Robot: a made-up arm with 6 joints.
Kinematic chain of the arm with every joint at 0, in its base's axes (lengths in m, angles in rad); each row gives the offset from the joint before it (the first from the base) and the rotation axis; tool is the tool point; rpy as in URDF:
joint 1: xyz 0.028 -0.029 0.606 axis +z
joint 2: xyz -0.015 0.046 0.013 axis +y
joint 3: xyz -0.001 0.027 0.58 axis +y
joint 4: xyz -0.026 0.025 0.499 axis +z
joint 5: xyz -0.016 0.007 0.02 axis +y
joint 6: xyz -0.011 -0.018 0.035 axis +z
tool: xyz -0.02 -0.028 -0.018 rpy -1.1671 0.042 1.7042
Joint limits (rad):
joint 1: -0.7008..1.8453
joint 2: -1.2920..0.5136
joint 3: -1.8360..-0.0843
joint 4: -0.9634..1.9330
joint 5: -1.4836..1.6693
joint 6: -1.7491..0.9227
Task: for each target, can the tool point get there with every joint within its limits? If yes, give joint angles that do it. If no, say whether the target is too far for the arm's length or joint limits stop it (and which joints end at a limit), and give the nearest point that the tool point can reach.
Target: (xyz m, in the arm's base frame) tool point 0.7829 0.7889 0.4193
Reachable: no: joint limits stop it (at a limit: joint 1, joint 2, joint 3, joint 4) | nearest point -0.2684 0.4119 0.2647 | short by 1.127 m
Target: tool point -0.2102 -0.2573 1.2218
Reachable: yes | joints 1.0337 0.3611 -1.6488 -0.6449 -1.1941 0.2530
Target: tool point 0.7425 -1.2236 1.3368
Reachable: no: too far | nearest point 0.2589 -1.0130 1.1564 | short by 0.557 m
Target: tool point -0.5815 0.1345 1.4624
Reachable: yes | joints -0.1651 -0.2120 -0.7580 0.5821 0.6958 -0.7393
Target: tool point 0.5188 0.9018 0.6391
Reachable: no: joint limits stop it (at a limit: joint 1, joint 3, joint 4) | nearest point -0.3534 0.4860 0.6772 | short by 0.967 m
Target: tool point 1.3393 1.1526 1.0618
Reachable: no: too far | nearest point 0.4138 0.3187 1.5866 | short by 1.352 m
